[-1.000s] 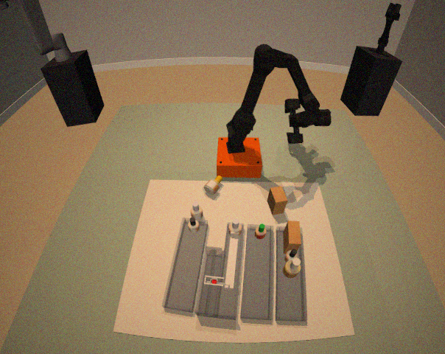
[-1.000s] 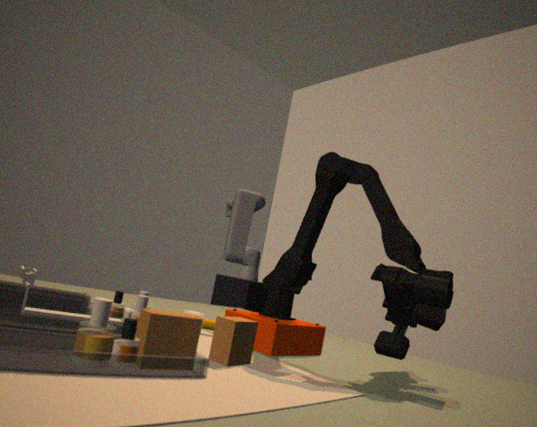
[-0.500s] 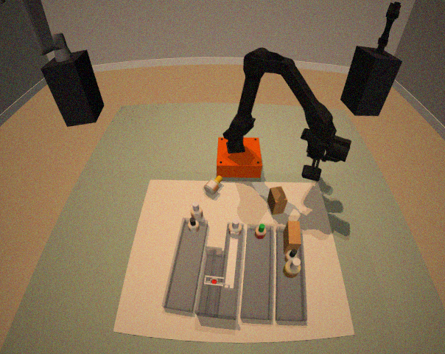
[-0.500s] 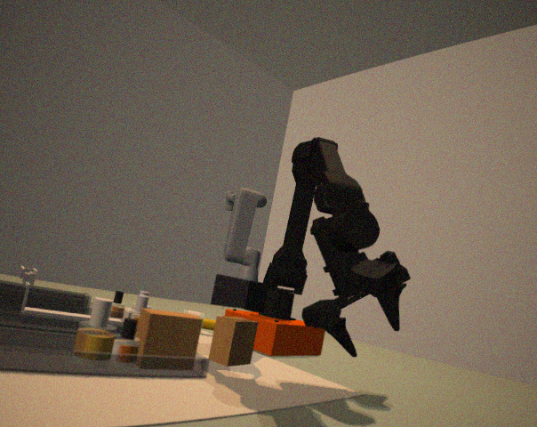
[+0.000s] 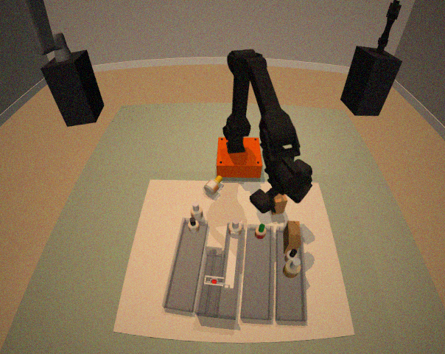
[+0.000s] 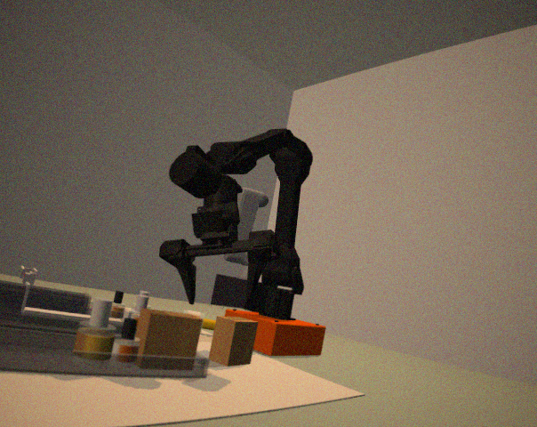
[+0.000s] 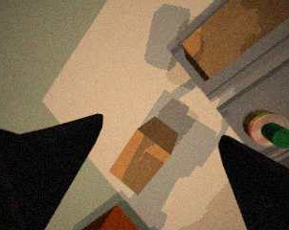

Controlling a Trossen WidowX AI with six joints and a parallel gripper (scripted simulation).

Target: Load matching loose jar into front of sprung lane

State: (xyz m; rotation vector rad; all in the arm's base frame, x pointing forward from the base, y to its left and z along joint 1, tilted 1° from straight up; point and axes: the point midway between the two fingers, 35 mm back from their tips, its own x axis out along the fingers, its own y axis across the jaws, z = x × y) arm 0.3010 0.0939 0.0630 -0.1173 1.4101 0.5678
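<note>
The green-capped jar is 50 mm ahead of my gripper tip, 80 mm to the right of it and 60 mm below it. From my gripper tip the other things lie so: red mark: 200 mm ahead, 230 mm to the right, 20 mm below; then sprung lane: 170 mm ahead, 210 mm to the right, 80 mm below.
</note>
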